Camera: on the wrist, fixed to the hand. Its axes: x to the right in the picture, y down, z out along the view.
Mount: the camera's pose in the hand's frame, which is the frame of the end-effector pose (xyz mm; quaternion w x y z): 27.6 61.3 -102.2 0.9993 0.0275 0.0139 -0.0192
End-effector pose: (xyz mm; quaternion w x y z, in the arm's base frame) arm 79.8 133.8 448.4 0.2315 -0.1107 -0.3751 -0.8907
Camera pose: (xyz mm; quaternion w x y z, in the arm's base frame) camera 83.8 13.7 425.5 0.2225 -0.0847 -0.3983 -0.8858
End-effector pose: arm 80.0 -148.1 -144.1 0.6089 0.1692 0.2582 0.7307
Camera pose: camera -32.2 -146.3 -192.9 0.6143 0.1707 0.2898 0.7138
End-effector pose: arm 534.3 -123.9 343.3 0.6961 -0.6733 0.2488 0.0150
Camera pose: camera 503.3 -223.4 279.3 0.7110 -0.6587 0.2458 -0.0146
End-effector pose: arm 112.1 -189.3 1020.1 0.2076 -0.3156 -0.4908 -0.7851
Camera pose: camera 101.5 -308.4 1046.0 0.2079 -0.2894 -0.5152 -0.7795
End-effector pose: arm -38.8 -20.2 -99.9 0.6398 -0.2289 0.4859 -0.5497
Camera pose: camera -100.7 -3.3 -204.0 0.6284 -0.2128 0.4750 -0.5782
